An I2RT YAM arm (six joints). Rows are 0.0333 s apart.
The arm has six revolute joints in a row. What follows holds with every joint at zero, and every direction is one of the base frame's.
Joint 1 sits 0.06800 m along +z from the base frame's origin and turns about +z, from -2.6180 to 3.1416 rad.
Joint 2 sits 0.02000 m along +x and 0.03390 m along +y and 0.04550 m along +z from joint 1 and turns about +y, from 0.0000 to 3.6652 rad.
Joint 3 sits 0.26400 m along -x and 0.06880 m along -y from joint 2 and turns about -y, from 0.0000 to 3.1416 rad.
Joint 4 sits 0.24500 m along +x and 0.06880 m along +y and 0.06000 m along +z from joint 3 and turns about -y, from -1.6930 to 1.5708 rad.
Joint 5 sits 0.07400 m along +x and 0.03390 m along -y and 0.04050 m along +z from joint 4 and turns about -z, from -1.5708 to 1.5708 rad.
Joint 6 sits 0.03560 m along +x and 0.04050 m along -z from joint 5 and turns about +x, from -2.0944 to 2.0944 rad.
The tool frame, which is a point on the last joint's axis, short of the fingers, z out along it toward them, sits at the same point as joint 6; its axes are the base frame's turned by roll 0.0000, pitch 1.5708 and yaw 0.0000 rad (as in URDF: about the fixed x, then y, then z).
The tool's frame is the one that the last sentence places.
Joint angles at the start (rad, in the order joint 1, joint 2, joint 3, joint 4, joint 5, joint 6):
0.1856, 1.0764, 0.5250, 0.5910, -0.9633, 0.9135
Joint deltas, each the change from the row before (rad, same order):
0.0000, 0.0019, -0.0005, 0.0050, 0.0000, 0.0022
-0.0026, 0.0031, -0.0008, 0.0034, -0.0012, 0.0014
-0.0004, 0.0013, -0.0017, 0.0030, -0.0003, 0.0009
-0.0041, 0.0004, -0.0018, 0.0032, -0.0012, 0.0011
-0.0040, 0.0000, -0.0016, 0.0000, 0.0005, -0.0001
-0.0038, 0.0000, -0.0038, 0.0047, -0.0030, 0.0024
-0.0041, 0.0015, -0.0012, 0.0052, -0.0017, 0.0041
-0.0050, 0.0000, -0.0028, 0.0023, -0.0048, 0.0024
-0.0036, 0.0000, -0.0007, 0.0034, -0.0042, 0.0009
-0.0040, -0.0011, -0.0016, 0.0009, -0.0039, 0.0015
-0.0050, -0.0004, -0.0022, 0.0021, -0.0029, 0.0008
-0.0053, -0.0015, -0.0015, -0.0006, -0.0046, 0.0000
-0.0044, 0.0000, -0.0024, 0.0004, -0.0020, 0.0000
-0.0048, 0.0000, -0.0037, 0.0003, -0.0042, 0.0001
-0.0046, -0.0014, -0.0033, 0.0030, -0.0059, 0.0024
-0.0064, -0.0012, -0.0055, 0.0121, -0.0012, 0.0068
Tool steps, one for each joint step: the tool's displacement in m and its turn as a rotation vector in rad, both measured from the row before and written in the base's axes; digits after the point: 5 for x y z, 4 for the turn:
0.00024, 0.00005, -0.00009, 0.0014, -0.0005, 0.0001
0.00056, -0.00048, -0.00060, 0.0004, 0.0018, -0.0014
0.00008, -0.00007, -0.00056, 0.0004, 0.0008, -0.0001
0.00016, -0.00090, -0.00038, 0.0006, 0.0000, -0.0029
0.00017, -0.00091, -0.00053, -0.0003, 0.0015, -0.0045
-0.00014, -0.00085, -0.00083, 0.0010, 0.0013, -0.0007
0.00034, -0.00086, -0.00023, 0.0021, 0.0012, -0.0023
-0.00005, -0.00107, -0.00072, 0.0007, 0.0026, -0.0001
0.00003, -0.00074, 0.00008, 0.0006, -0.0019, 0.0006
-0.00016, -0.00087, -0.00022, 0.0005, 0.0009, -0.0001
-0.00002, -0.00110, -0.00045, 0.0002, 0.0004, -0.0021
-0.00016, -0.00115, -0.00025, -0.0003, 0.0006, -0.0007
0.00002, -0.00097, -0.00076, -0.0004, 0.0020, -0.0024
-0.00014, -0.00104, -0.00120, -0.0006, 0.0034, -0.0006
-0.00040, -0.00099, -0.00053, 0.0009, 0.0010, 0.0013
-0.00034, -0.00148, -0.00045, 0.0038, -0.0016, -0.0050

